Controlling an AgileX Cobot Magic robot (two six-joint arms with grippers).
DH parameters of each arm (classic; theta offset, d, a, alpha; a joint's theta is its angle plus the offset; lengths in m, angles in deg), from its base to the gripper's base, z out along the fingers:
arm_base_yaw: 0 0.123 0 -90
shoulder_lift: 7.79 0 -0.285 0
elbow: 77.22 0 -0.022 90
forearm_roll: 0 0.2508 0 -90
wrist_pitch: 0 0 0.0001 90
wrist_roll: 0 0.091 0 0
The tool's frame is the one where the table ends.
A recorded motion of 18 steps. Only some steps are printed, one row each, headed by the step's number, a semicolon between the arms.
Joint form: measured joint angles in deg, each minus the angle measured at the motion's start. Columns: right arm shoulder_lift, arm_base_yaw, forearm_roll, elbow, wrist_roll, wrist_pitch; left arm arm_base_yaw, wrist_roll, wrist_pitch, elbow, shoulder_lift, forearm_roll.
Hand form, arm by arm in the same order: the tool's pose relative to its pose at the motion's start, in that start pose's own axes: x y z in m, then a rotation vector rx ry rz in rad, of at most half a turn. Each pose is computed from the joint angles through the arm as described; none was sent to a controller.
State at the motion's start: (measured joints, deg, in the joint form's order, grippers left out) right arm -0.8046 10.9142 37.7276 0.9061 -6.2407 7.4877; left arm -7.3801 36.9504 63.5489 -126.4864 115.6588 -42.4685
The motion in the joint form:
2: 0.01 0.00 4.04 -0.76 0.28 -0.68; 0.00 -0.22 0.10 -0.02 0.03 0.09
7: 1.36 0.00 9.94 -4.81 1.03 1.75; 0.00 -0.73 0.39 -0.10 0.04 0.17
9: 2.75 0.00 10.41 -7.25 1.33 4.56; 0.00 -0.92 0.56 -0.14 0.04 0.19
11: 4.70 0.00 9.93 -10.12 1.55 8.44; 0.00 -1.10 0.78 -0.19 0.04 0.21
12: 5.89 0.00 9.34 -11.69 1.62 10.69; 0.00 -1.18 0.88 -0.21 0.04 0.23
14: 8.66 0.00 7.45 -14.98 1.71 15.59; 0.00 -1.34 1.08 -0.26 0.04 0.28
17: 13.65 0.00 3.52 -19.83 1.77 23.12; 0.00 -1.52 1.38 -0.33 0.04 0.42
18: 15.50 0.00 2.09 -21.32 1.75 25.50; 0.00 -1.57 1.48 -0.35 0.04 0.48
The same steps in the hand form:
2: -0.0050 0.0030 -0.0007 -0.0147 -0.0236 0.0738; 0.0002 0.0001 0.0001 0.0000 0.0024 -0.0032
7: -0.0207 0.0170 -0.0027 -0.0640 -0.0203 0.1836; 0.0004 -0.0001 0.0000 0.0017 0.0062 -0.0108
9: -0.0275 0.0251 -0.0031 -0.0853 0.0135 0.1931; 0.0005 -0.0003 -0.0002 0.0031 0.0083 -0.0135
11: -0.0342 0.0342 -0.0030 -0.1050 0.0676 0.1836; 0.0006 -0.0006 -0.0003 0.0049 0.0109 -0.0160
12: -0.0376 0.0389 -0.0026 -0.1129 0.1011 0.1719; 0.0007 -0.0007 -0.0004 0.0056 0.0122 -0.0170
14: -0.0440 0.0480 -0.0012 -0.1222 0.1782 0.1359; 0.0008 -0.0009 -0.0005 0.0068 0.0148 -0.0189
17: -0.0519 0.0585 0.0034 -0.1147 0.3107 0.0664; 0.0010 -0.0011 -0.0008 0.0079 0.0194 -0.0203
18: -0.0540 0.0609 0.0057 -0.1066 0.3573 0.0424; 0.0011 -0.0012 -0.0008 0.0081 0.0211 -0.0205

